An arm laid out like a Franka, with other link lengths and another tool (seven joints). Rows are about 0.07 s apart.
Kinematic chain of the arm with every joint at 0, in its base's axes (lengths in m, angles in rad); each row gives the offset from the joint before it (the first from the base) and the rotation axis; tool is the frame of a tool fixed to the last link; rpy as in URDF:
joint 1: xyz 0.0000 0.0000 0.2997 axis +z
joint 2: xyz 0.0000 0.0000 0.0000 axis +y
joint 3: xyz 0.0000 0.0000 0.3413 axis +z
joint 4: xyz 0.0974 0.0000 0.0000 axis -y
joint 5: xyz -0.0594 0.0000 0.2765 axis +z
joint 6: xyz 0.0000 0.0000 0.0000 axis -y
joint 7: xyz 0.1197 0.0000 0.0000 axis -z
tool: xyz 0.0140 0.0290 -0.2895 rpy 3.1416 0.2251 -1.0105
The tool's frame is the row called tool.
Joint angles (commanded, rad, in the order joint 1, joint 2, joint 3, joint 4, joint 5, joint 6, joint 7), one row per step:
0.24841, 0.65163, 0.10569, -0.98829, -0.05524, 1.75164, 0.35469
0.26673, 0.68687, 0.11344, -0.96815, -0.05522, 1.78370, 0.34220
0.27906, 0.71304, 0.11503, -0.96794, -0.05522, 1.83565, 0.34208
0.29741, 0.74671, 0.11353, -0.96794, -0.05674, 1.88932, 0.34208
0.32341, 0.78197, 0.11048, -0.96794, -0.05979, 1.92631, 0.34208
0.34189, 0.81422, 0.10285, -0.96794, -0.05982, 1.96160, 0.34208
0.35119, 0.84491, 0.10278, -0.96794, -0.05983, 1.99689, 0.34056
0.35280, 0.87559, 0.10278, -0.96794, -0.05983, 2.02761, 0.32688
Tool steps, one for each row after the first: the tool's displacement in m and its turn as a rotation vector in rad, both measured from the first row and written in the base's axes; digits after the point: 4 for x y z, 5 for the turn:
0.0052, 0.0210, -0.0109, 0.01199, -0.01442, 0.03501
0.0136, 0.0351, -0.0210, 0.02424, -0.03780, 0.04775
0.0203, 0.0516, -0.0367, 0.03211, -0.05618, 0.06413
0.0199, 0.0707, -0.0573, 0.03157, -0.05808, 0.08774
0.0216, 0.0824, -0.0761, 0.03041, -0.06137, 0.10037
0.0239, 0.0917, -0.0936, 0.03451, -0.06480, 0.11043
0.0267, 0.0950, -0.1120, 0.03511, -0.06494, 0.12486

